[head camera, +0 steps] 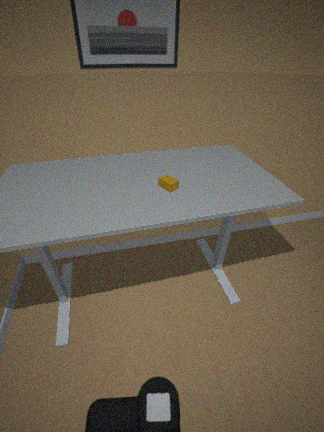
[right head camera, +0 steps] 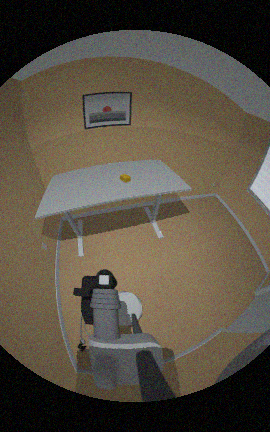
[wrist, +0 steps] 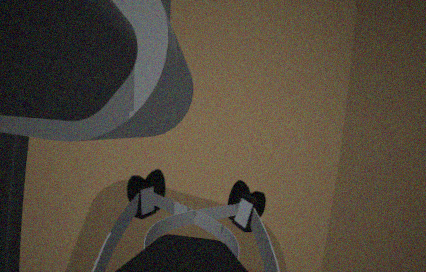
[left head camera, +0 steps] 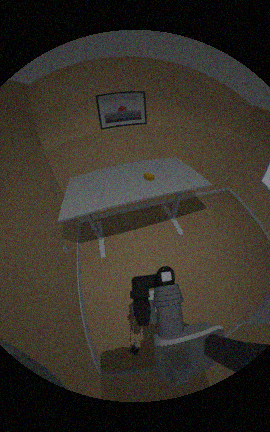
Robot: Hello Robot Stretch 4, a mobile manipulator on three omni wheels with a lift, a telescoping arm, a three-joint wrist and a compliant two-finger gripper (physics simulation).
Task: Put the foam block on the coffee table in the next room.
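Seen in the pictures: gripper, between the fingertips: (wrist: 197,191) (left head camera: 146,354); robot's base, origin of its link: (right head camera: 123,307).
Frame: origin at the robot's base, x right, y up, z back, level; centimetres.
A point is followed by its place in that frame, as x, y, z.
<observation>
A small yellow-orange foam block (head camera: 168,183) {6.6, 96.6, -106.3} (left head camera: 149,176) {7.3, 96.5, -106.0} (right head camera: 125,178) {7.6, 96.0, -105.9} lies on a long white table (head camera: 90,195) {-31.7, 92.3, -102.3} (left head camera: 105,187) {-34.9, 92.3, -100.4} (right head camera: 80,190) {-34.5, 92.3, -95.0}, right of the table's middle. My gripper (wrist: 197,191) {-7.3, 104.9, 14.6} is open and empty, its two black fingertips well apart above the floor. It also shows small and dim in the left head view (left head camera: 134,350) {-11.5, 105.4, 12.2} and the right head view (right head camera: 81,346) {-11.5, 105.3, 12.1}, low beside my arm and well apart from the block and the table. The coffee table does not show in these views.
The table's white legs (head camera: 226,242) {54.0, 32.9, -128.2} stand on feet that reach out over the floor. A framed picture (head camera: 127,42) {-14.5, 153.7, -158.5} (left head camera: 121,110) {-14.5, 161.2, -158.5} (right head camera: 107,110) {-13.1, 161.5, -158.8} hangs on the wall behind. A bright window (right head camera: 262,180) {271.6, 117.7, -124.4} shows at the right edge.
</observation>
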